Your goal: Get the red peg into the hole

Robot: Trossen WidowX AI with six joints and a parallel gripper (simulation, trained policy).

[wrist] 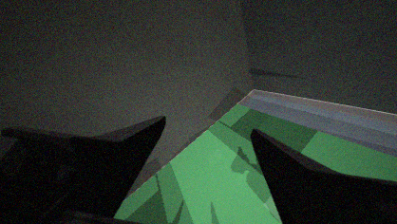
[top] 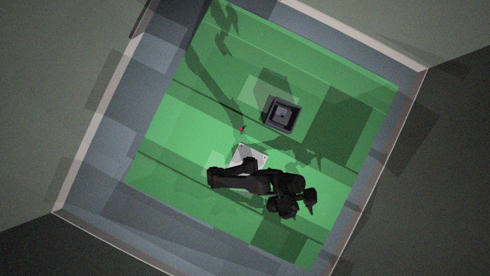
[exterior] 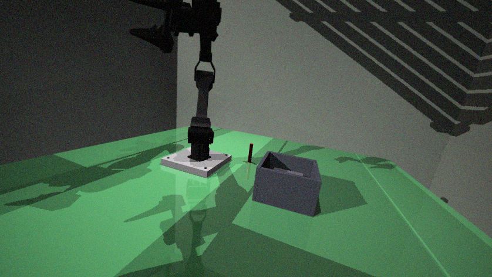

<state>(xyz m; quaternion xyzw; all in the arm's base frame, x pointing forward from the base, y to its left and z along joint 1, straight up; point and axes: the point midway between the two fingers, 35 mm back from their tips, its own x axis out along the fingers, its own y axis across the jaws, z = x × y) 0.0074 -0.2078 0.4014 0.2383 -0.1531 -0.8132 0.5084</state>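
My gripper tip is 150 mm short of the red peg, 390 mm to the right of it and 380 mm above it. Also, from my gripper tip: plate (350 mm ahead, 240 mm to the left, 370 mm below); grey box (350 mm ahead, 240 mm to the left, 390 mm below).
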